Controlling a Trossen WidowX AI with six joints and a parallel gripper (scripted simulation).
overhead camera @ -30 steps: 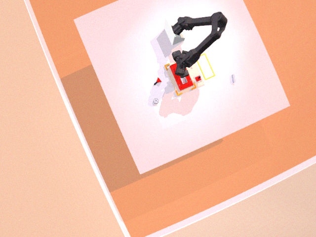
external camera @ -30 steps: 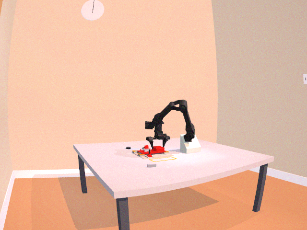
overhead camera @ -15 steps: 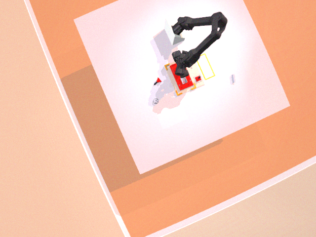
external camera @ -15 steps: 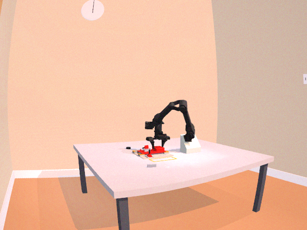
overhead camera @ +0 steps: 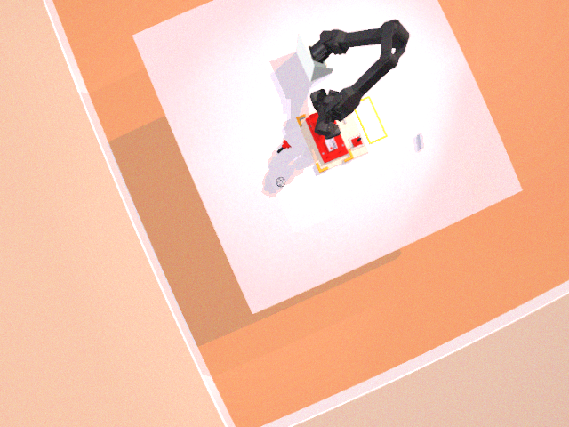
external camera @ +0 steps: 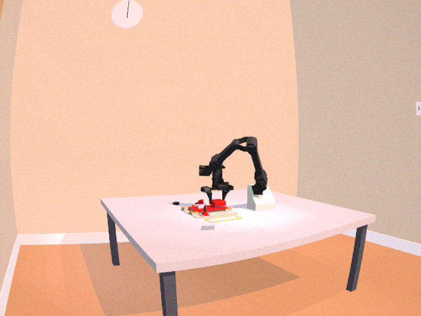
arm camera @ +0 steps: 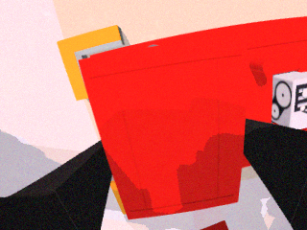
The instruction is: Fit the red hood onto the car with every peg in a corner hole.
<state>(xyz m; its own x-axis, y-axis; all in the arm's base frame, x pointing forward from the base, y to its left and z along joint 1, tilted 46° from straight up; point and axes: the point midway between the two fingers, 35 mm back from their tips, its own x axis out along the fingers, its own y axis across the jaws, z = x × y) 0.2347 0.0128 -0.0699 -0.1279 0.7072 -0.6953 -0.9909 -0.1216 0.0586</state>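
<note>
Right now my gripper tip is 100 mm short of the grey engine block, 10 mm to the right of it and 20 mm above it. Round my gripper tip: hood 10 mm above; then black wheel 190 mm ahead, 230 mm to the right, 40 mm below.
</note>
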